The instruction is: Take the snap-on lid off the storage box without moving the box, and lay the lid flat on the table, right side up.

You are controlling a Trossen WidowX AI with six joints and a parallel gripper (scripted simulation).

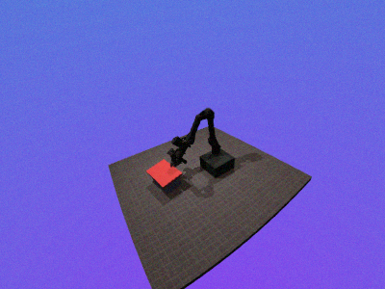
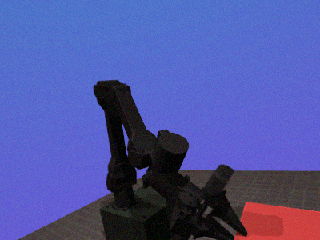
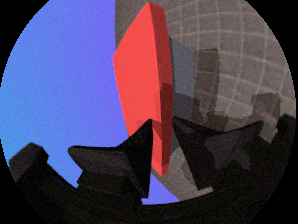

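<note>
Now: the red lid 8 cm ahead of my gripper tip and 1 cm to the left of it. From my gripper tip the other things lie so: storage box (7 cm ahead, 1 cm to the left, 6 cm below).
</note>
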